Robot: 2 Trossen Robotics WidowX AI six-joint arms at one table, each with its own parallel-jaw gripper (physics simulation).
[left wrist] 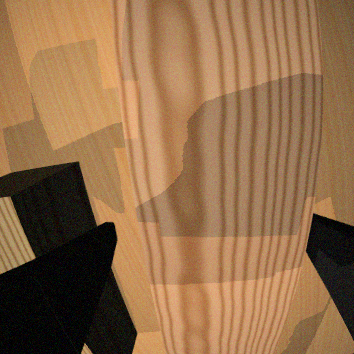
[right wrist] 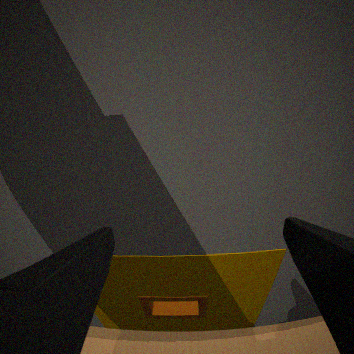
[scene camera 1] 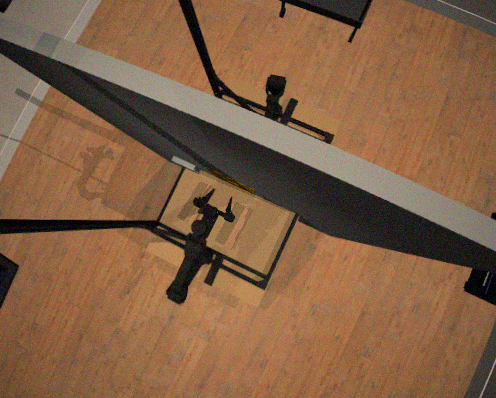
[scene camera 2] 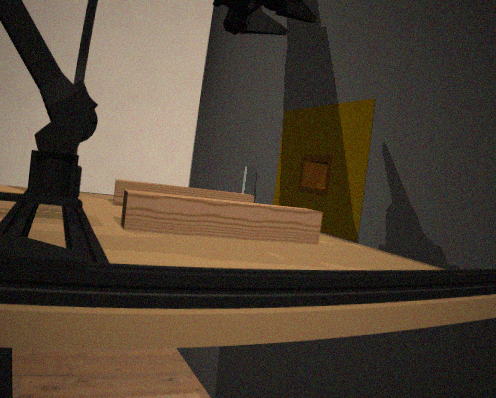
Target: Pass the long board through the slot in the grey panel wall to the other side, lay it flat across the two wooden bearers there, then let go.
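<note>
In the left wrist view the long board (left wrist: 240,190) runs lengthwise between the spread fingers of my left gripper (left wrist: 208,227), which is open; the board's ends are out of view. The grey panel wall (scene camera 1: 320,185) (scene camera 2: 425,100) (right wrist: 225,100) carries a yellow plate (scene camera 2: 295,135) (right wrist: 240,270) around the slot (scene camera 2: 315,175) (right wrist: 175,308). My right gripper (scene camera 1: 222,195) (scene camera 2: 300,27) (right wrist: 199,232) is open and empty, high above the table on the bearers' side. Two wooden bearers lie there parallel: the nearer one (scene camera 2: 220,215) and the farther one (scene camera 2: 185,189), partly hidden behind it.
A pale wooden block (left wrist: 12,235) with a dark side stands beside the board, partly hidden by a left finger. The right arm's base (scene camera 2: 55,175) stands behind a black rail (scene camera 2: 250,285) at the table edge. A small white piece (scene camera 1: 184,163) is by the wall.
</note>
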